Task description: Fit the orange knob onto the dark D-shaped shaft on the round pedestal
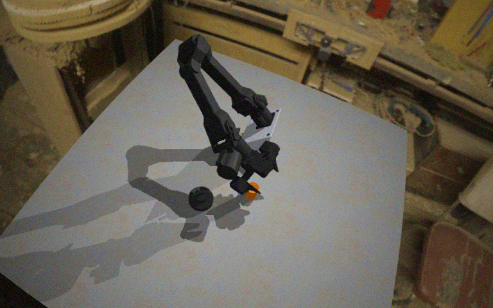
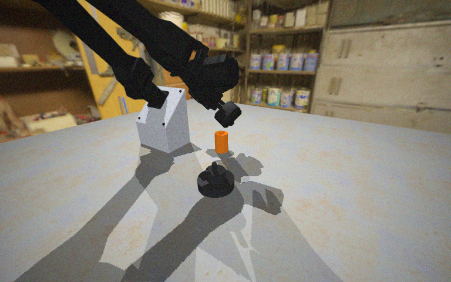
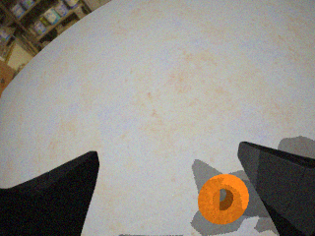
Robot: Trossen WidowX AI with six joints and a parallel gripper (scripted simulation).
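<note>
Right now the orange knob is 70 mm below my gripper tip, 40 mm to the right of it and 20 mm ahead of it. Also, from my gripper tip: dark round pedestal (190 mm to the right, 100 mm ahead, 70 mm below).
</note>
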